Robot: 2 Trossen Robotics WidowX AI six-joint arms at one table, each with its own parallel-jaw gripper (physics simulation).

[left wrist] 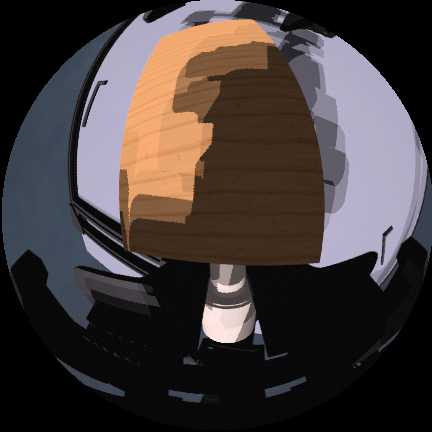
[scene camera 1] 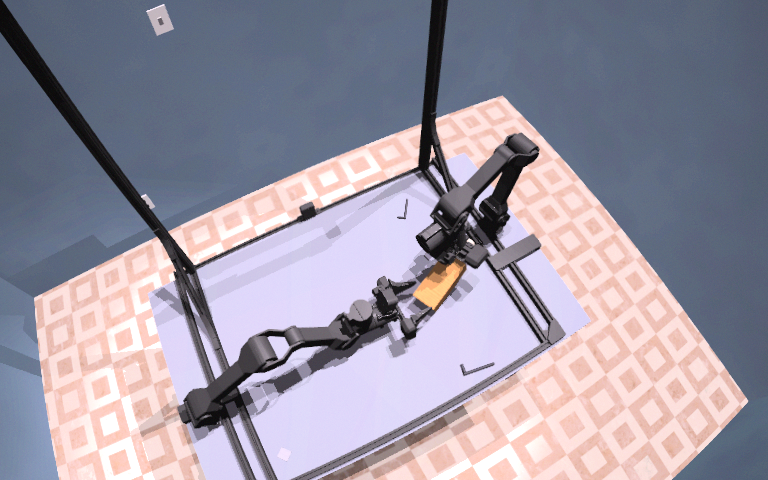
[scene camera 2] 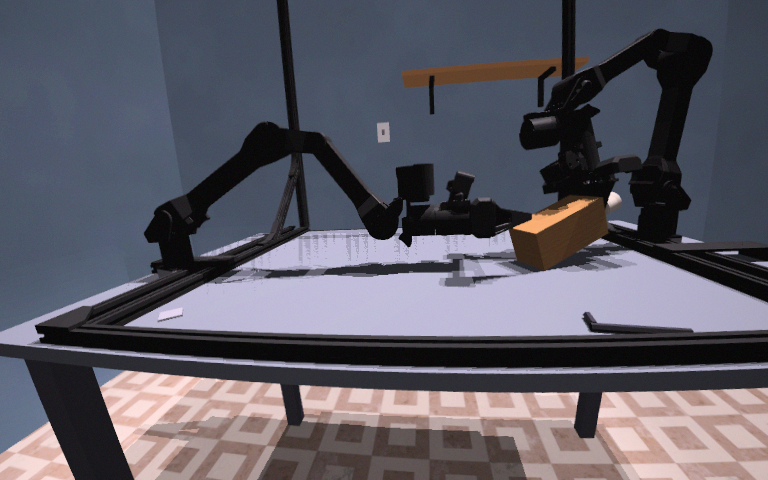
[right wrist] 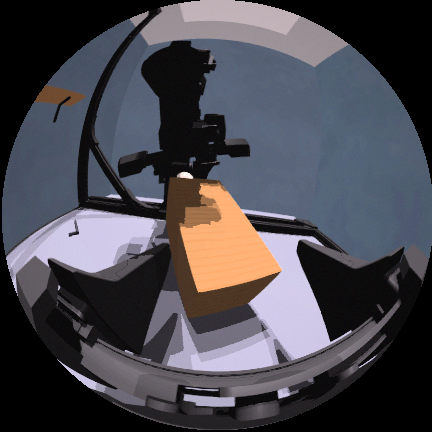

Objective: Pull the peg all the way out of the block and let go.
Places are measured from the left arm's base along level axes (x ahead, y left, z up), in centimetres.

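Pixels of known places: left gripper, between the fingertips: [left wrist: 225, 239] [scene camera 1: 459, 260] [scene camera 2: 594, 220]; right gripper, between the fingertips: [scene camera 1: 423, 294] [scene camera 2: 523, 217] [right wrist: 236, 248]; left arm's base, origin of its link: [scene camera 1: 490, 225] [scene camera 2: 656, 235]; right arm's base, origin of its link: [scene camera 1: 208, 414] [scene camera 2: 179, 265].
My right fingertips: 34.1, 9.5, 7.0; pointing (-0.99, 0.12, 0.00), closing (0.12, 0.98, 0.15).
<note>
For each thing: its top centre in the pictures, then the offset to it from my right fingertips, as dx, dy, dz. "pt": a spot on its surface instead.
- L-shaped black piece, centre of its top: [scene camera 2: 635, 321] [left wrist: 90, 103] [scene camera 1: 477, 364] -2.9, +23.8, -8.2
- small white square, a spot on its surface: [scene camera 2: 170, 314] [scene camera 1: 285, 454] pt +55.4, +16.5, -8.7
The wooden block [scene camera 1: 440, 284] [scene camera 2: 574, 234] [left wrist: 250, 150] [right wrist: 225, 250] is tilted, its peg end higher than its other end. The peg [scene camera 2: 613, 202] [left wrist: 228, 322] [right wrist: 185, 175] has a wide white head and a narrower grey shaft that runs to the block's end face; how deep it sits is hidden. My left gripper [scene camera 1: 457, 258] [left wrist: 225, 239] is shut on the peg between its head and the block. My right gripper [scene camera 1: 421, 295] [right wrist: 236, 248] is open and empty, its fingertips spread to either side of the block's free end, not touching it.
Black frame rails [scene camera 1: 396, 418] [scene camera 2: 396, 346] border the table. An L-shaped black piece [scene camera 1: 478, 369] [scene camera 2: 640, 327] lies near the front rail, another [scene camera 1: 404, 209] near the back. A small white square [scene camera 1: 283, 453] [scene camera 2: 170, 314] lies at the front left.
</note>
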